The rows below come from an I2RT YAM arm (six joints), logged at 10 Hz.
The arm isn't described. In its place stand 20 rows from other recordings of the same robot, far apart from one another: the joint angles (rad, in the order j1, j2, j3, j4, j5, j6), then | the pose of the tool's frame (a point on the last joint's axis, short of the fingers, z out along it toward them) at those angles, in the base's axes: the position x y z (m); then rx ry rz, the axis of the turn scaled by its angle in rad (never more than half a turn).
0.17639, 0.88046, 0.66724, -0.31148, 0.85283, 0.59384 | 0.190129 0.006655 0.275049 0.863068 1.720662 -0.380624
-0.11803, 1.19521, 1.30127, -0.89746, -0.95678, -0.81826 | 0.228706 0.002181 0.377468 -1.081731 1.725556 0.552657
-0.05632, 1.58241, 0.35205, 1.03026, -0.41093, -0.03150 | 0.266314 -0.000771 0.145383 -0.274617 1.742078 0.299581
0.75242, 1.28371, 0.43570, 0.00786, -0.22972, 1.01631 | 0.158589 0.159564 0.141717 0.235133 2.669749 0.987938
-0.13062, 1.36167, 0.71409, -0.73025, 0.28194, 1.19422 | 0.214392 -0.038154 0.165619 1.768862 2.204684 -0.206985
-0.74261, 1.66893, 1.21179, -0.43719, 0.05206, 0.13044 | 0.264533 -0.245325 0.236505 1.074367 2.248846 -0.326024
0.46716, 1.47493, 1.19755, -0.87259, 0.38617, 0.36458 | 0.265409 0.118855 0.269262 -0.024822 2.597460 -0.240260
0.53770, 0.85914, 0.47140, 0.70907, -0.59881, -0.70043 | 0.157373 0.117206 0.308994 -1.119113 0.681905 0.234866
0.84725, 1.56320, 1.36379, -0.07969, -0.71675, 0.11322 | 0.225418 0.290508 0.359992 -1.193794 1.596235 1.305154
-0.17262, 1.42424, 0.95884, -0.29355, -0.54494, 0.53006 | 0.301761 -0.033881 0.246465 0.535457 2.268270 0.813073
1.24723, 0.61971, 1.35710, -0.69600, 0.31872, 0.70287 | 0.027687 0.047479 0.480434 -0.178401 1.673473 1.282272
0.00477, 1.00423, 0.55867, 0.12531, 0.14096, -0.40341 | 0.228952 -0.003909 0.250416 -0.291115 1.885714 -0.404245
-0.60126, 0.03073, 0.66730, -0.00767, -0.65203, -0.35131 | 0.012381 0.017704 0.375675 -0.489462 0.985007 -0.549801
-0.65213, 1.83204, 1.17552, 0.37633, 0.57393, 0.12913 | 0.321066 -0.269476 0.237801 1.086864 1.557570 -0.889411
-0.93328, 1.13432, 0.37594, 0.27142, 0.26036, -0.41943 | 0.125554 -0.184906 0.177086 0.734228 2.105172 -1.064534
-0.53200, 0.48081, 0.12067, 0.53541, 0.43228, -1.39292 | 0.113994 -0.084403 0.223953 -0.296534 1.683610 -1.826034
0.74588, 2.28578, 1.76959, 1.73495, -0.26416, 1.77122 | 0.341206 0.327906 0.345824 -0.074746 0.576739 2.512000
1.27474, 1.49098, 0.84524, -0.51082, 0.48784, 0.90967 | 0.095657 0.256418 0.180614 -0.327674 2.500788 0.181115
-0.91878, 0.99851, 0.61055, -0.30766, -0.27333, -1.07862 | 0.134846 -0.160803 0.228903 -0.337718 2.326252 -0.748046
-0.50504, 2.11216, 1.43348, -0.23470, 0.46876, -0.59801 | 0.385199 -0.231341 0.148937 0.092143 2.648603 -1.009270
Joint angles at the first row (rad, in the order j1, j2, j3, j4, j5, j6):
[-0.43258, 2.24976, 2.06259, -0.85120, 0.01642, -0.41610]
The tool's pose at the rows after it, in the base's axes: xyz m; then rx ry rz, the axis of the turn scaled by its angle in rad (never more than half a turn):
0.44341 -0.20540 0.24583 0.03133 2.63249 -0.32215
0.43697 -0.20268 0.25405 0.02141 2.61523 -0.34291
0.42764 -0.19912 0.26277 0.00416 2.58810 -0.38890
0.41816 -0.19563 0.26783 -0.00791 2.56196 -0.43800
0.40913 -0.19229 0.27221 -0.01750 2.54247 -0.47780
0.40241 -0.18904 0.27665 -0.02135 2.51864 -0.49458
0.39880 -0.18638 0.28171 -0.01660 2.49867 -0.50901
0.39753 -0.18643 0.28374 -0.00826 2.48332 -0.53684
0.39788 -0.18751 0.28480 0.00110 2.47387 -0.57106
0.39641 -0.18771 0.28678 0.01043 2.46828 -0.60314
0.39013 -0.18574 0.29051 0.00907 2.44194 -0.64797
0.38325 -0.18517 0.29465 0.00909 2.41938 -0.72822
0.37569 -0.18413 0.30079 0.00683 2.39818 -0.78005
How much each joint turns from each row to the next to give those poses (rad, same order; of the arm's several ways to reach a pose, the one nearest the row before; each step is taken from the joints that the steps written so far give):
[-0.00001, -0.02732, -0.01633, 0.00180, 0.00025, 0.00265]
[0.00001, -0.04152, -0.03926, 0.01818, 0.00653, -0.00950]
[-0.00001, -0.06003, -0.06826, 0.04291, 0.01903, -0.01949]
[0.00000, -0.05818, -0.07717, 0.05306, 0.02263, -0.01762]
[-0.00018, -0.05065, -0.06408, 0.03935, 0.01886, -0.01519]
[0.00056, -0.04013, -0.04660, 0.03185, 0.00338, -0.00502]
[0.00258, -0.02509, -0.02087, 0.01681, 0.00656, 0.00279]
[0.00005, -0.01090, -0.01263, 0.02087, 0.01685, -0.00075]
[-0.00001, -0.00142, -0.00227, 0.01540, 0.02354, -0.00256]
[0.00007, -0.00806, -0.00657, 0.00884, 0.02340, -0.00243]
[-0.00001, -0.03617, -0.04402, 0.04018, 0.02327, -0.01367]
[-0.00153, -0.03524, -0.04153, 0.04108, 0.04866, -0.02642]
[-0.00304, -0.03621, -0.03177, 0.02477, 0.02728, -0.02132]

